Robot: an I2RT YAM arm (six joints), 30 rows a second.
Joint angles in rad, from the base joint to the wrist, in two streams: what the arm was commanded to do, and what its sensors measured. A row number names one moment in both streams.
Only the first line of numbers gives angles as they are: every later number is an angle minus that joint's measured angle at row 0.
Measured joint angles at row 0: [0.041 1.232 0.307 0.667 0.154 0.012]
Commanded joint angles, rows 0 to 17: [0.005 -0.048 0.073 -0.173 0.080 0.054]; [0.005 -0.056 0.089 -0.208 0.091 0.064]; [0.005 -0.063 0.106 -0.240 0.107 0.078]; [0.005 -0.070 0.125 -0.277 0.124 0.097]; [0.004 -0.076 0.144 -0.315 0.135 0.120]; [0.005 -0.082 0.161 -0.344 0.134 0.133]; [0.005 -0.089 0.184 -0.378 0.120 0.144]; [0.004 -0.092 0.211 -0.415 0.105 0.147]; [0.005 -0.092 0.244 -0.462 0.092 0.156]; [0.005 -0.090 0.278 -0.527 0.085 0.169]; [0.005 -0.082 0.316 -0.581 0.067 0.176]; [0.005 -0.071 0.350 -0.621 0.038 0.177]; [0.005 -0.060 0.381 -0.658 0.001 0.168]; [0.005 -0.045 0.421 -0.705 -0.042 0.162]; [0.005 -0.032 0.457 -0.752 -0.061 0.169]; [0.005 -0.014 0.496 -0.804 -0.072 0.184]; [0.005 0.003 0.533 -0.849 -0.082 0.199]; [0.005 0.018 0.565 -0.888 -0.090 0.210]
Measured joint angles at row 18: [0.000 -0.017 0.488 -0.673 -0.021 0.153]
